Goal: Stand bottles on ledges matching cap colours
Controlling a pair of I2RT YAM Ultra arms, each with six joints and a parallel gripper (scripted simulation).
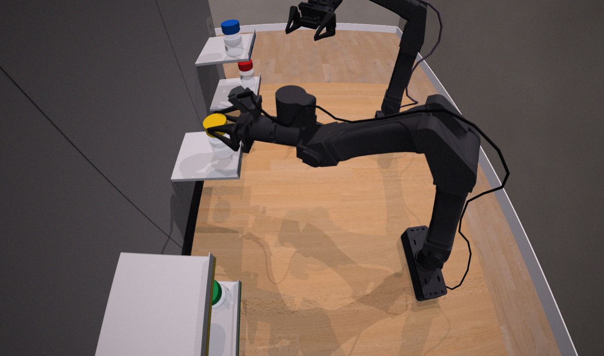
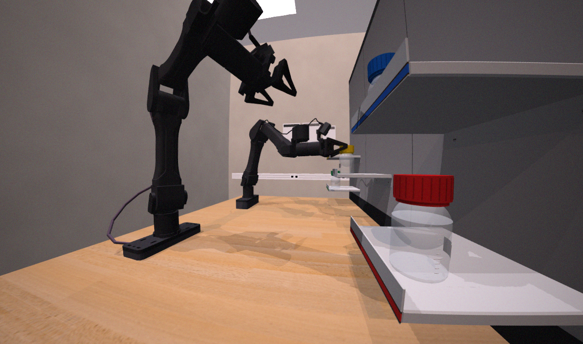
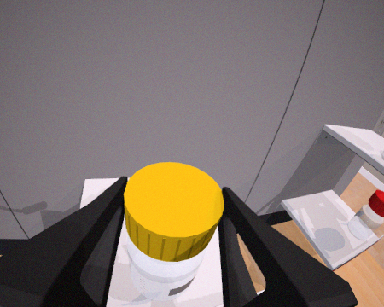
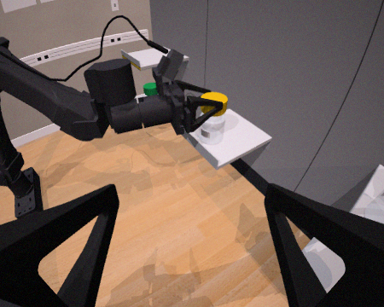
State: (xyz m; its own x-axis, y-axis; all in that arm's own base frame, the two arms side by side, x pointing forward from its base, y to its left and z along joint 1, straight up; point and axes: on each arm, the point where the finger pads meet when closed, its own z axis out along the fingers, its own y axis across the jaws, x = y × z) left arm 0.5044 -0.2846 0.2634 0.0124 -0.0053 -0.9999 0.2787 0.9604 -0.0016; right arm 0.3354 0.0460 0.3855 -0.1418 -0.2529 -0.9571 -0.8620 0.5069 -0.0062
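My left hand is 5 cm above the yellow-capped bottle. Round my left hand: green-capped bottle: 1 cm behind, 34 cm to the left, 15 cm below; grey wall: 15 cm ahead, 1 cm to the left, 15 cm above; blue-capped bottle: 2 cm ahead, 34 cm to the right, 4 cm above.
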